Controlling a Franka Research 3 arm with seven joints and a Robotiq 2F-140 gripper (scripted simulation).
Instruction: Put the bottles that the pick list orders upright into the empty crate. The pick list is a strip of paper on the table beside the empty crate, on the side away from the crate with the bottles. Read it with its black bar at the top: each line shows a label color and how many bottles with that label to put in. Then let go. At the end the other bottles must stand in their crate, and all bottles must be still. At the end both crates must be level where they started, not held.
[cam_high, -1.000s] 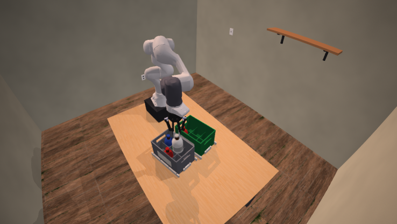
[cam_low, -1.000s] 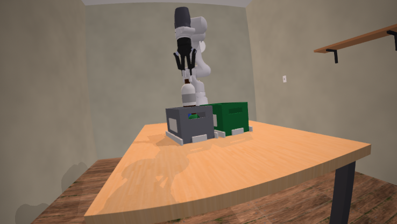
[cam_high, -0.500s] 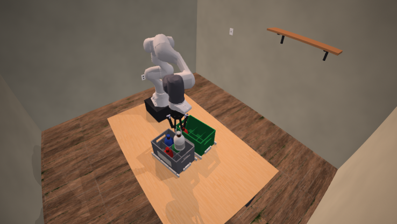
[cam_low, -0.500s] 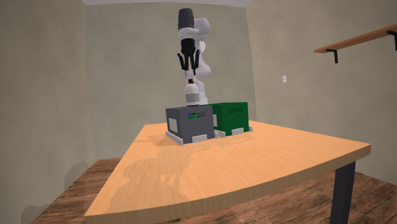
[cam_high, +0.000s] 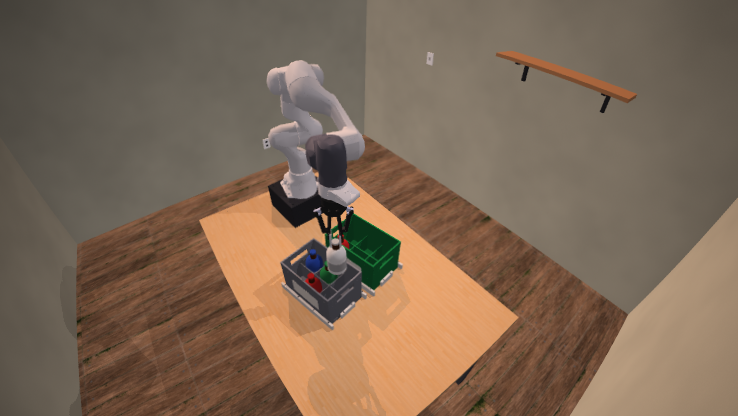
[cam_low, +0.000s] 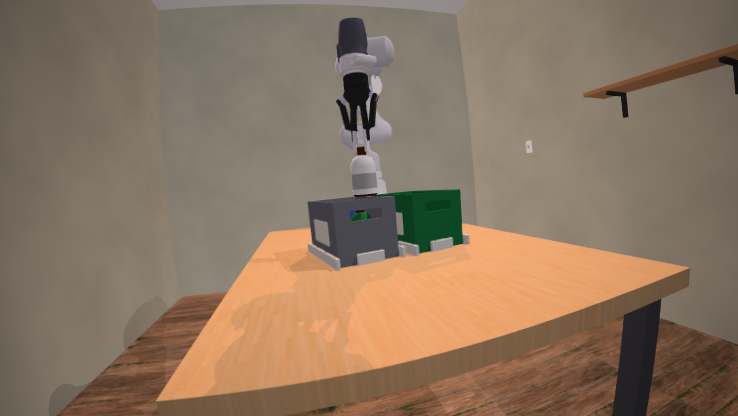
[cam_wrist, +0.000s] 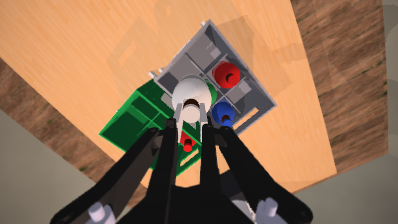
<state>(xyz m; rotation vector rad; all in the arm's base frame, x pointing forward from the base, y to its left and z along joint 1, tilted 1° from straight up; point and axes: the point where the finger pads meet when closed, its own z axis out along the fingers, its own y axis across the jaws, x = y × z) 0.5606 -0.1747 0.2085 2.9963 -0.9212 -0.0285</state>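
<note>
My hand is 80 mm above the white-labelled bottle. Also, from my hand: grey crate: 260 mm below, 50 mm to the right, 50 mm behind; blue-label bottle: 260 mm below, 150 mm behind, 20 mm to the right; green-label bottle: 260 mm below, 60 mm behind, 10 mm to the right.
</note>
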